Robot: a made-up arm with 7 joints. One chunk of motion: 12 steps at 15 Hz.
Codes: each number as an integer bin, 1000 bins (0 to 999) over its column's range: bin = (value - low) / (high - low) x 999, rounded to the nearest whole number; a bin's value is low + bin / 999 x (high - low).
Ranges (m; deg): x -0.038..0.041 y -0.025..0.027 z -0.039..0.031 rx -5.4..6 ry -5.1..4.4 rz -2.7..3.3
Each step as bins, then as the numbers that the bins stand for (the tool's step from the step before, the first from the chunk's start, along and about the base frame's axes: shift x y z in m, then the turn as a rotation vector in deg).
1 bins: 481 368 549 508 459 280
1 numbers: 0.00004 -0.00584 -0.00053 0.397 -0.735 -1.018
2 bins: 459 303 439 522 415 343
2 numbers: -0.00170 -0.00923 -0.00824 0.557 -1.154 -0.640
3 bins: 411 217 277 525 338 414
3 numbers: -0.00550 -0.01370 -0.01959 0.591 -1.886 -0.214
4 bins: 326 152 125 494 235 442
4 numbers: -0.01222 -0.01709 -0.03024 0.237 -2.865 -0.045
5 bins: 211 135 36 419 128 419
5 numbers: -0.02131 -0.01797 -0.03648 -0.619 -3.883 -0.183
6 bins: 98 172 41 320 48 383
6 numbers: -0.03025 -0.01605 -0.03613 -1.748 -4.644 -0.400
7 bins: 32 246 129 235 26 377
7 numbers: -0.03547 -0.01220 -0.02996 -2.718 -4.853 -0.436
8 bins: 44 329 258 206 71 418
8 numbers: -0.03452 -0.00787 -0.02092 -3.049 -4.425 -0.189
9 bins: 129 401 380 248 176 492
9 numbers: -0.02780 -0.00413 -0.01237 -2.570 -3.426 0.255
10 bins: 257 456 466 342 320 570
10 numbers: -0.01768 -0.00126 -0.00635 -1.497 -2.057 0.723
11 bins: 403 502 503 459 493 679
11 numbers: -0.00613 0.00113 -0.00375 -0.162 -0.412 1.378
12 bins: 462 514 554 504 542 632
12 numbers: -0.00147 0.00175 -0.00018 0.351 0.054 1.096
